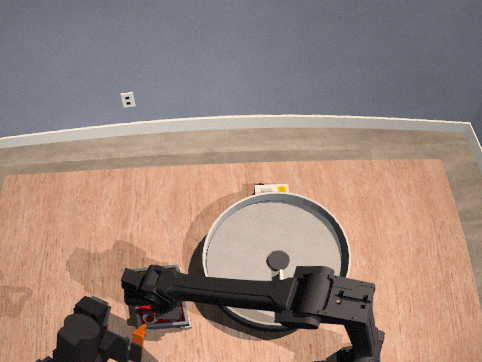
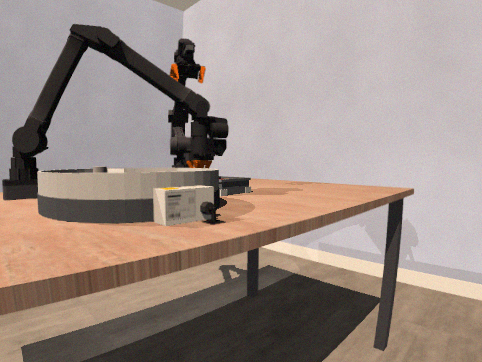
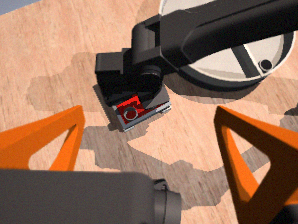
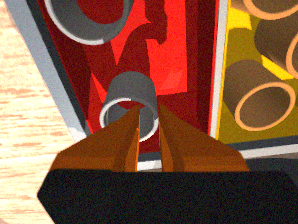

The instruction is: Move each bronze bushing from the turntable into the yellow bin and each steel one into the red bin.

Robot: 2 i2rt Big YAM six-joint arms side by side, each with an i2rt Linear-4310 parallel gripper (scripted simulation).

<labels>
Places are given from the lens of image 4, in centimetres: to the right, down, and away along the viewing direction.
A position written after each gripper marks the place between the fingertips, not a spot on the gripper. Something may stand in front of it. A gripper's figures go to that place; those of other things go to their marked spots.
right gripper (image 4: 149, 112): 0, 0, 13
red bin (image 4: 177, 52): 2, -4, 13
bronze bushing (image 4: 247, 92): 6, -1, 11
</labels>
